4 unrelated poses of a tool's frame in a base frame.
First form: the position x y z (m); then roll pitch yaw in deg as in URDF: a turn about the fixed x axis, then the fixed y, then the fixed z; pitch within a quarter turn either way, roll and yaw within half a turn.
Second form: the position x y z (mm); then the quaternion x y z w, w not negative. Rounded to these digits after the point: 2 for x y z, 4 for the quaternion.
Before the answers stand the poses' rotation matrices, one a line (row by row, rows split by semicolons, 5 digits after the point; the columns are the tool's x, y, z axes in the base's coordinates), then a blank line. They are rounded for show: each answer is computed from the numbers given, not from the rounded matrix.
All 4 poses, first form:
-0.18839 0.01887 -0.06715 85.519 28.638 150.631
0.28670 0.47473 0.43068 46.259 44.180 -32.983
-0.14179 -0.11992 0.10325 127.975 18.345 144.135
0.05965 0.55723 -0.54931 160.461 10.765 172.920
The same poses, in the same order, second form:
-0.76487 -0.45472 0.45630; 0.43044 0.16625 0.88718; -0.47927 0.87498 0.06857
0.60157 0.79874 0.01088; -0.39041 0.30587 -0.86835; -0.69691 0.51812 0.49584
-0.76921 0.15944 0.61878; 0.55610 0.64401 0.52536; -0.31474 0.74822 -0.58405
-0.97491 0.05416 0.21591; 0.12109 0.94293 0.31020; -0.18678 0.32856 -0.92583

-188.39 18.87 -67.15 -0.0089 0.6824 0.6456 0.3428
286.70 474.73 430.68 0.4472 0.2283 -0.3835 0.7751
-141.79 -119.92 103.25 0.2067 0.8656 0.3678 0.2696
59.65 557.23 -549.31 0.0447 0.9803 0.1629 0.1027

